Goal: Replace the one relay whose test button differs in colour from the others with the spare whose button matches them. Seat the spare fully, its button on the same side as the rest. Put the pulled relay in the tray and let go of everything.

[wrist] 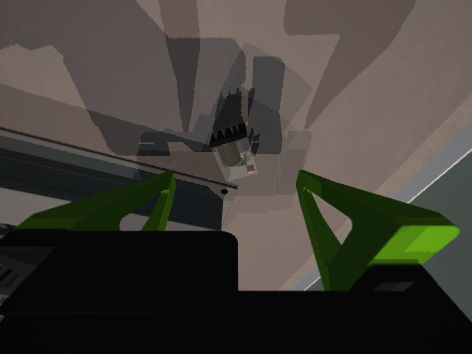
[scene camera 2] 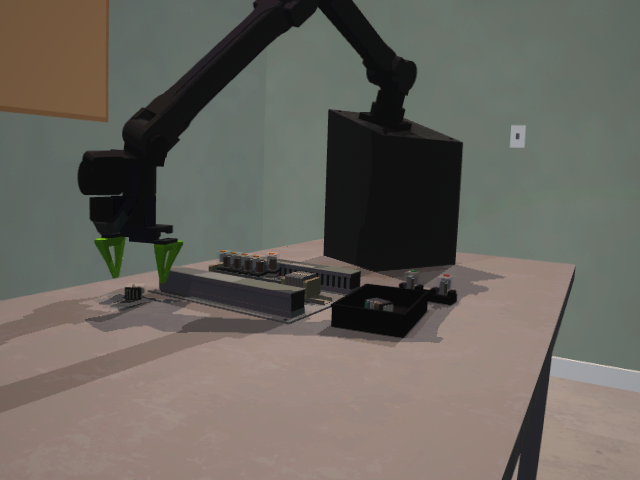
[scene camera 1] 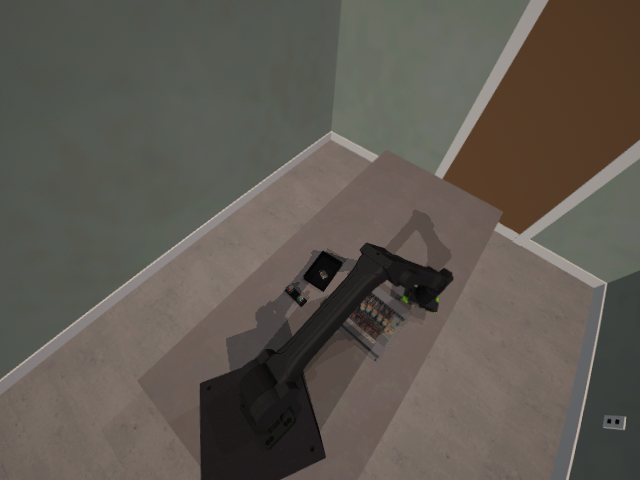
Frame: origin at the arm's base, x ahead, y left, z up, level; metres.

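Seen in the pictures: gripper, between the fingertips: (wrist: 235, 177) (scene camera 2: 139, 280) (scene camera 1: 414, 304); arm's base, origin of its link: (scene camera 2: 384, 123) (scene camera 1: 267, 414).
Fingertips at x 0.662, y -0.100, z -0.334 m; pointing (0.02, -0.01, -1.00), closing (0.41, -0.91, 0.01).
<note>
Pixels of each thing's top centre, then the offset from my fingertips to it. "*": a spot on its surface instead.
- loose relay, centre of its top: (wrist: 234, 156) (scene camera 2: 135, 285) 0.013 m ahead, 0.007 m left, 0.006 m down
- black tray, a spot on its surface: (scene camera 2: 367, 321) * 0.107 m back, 0.412 m left, 0.011 m down
- green-button relay, centre of its top: (scene camera 2: 412, 271) 0.353 m back, 0.355 m left, 0.021 m up
- red-button relay, centre of its top: (scene camera 2: 445, 275) 0.358 m back, 0.420 m left, 0.021 m up
- black holder, centre of its top: (scene camera 2: 427, 286) (scene camera 1: 295, 294) 0.356 m back, 0.387 m left, 0.005 m down
- long grey cable duct, centre of its top: (wrist: 17, 210) (scene camera 2: 226, 277) (scene camera 1: 379, 292) 0.082 m back, 0.140 m left, 0.015 m up
- second slotted duct, a spot on its surface: (scene camera 2: 343, 279) * 0.269 m back, 0.256 m left, 0.003 m up
- beige block, centre of its top: (scene camera 2: 301, 273) 0.187 m back, 0.220 m left, 0.019 m up
A loose relay (scene camera 2: 133, 292) (wrist: 232, 155) with an orange button lies on its side on the table, just off the panel's corner, its black pins sideways. My gripper (scene camera 1: 421, 299) (scene camera 2: 139, 280) (wrist: 235, 177) is open and empty above it, fingers wide apart. Several relays (scene camera 1: 377, 315) (scene camera 2: 248, 262) with orange buttons stand in a row on the panel; how fully each is seated cannot be told. Another relay (scene camera 1: 323, 274) (scene camera 2: 378, 304), with a small green patch, lies in the black tray (scene camera 2: 367, 321). A green-button relay (scene camera 2: 412, 279) and a red-button relay (scene camera 2: 445, 284) stand upright in a black holder (scene camera 2: 444, 297).
The panel carries a long grey cable duct (scene camera 2: 232, 291) on the side near the loose relay, and a second slotted duct (scene camera 2: 343, 279) behind the relays. A beige block (scene camera 2: 311, 289) stands between them. The arm's black pedestal (scene camera 2: 392, 201) stands at the far end of the table.
</note>
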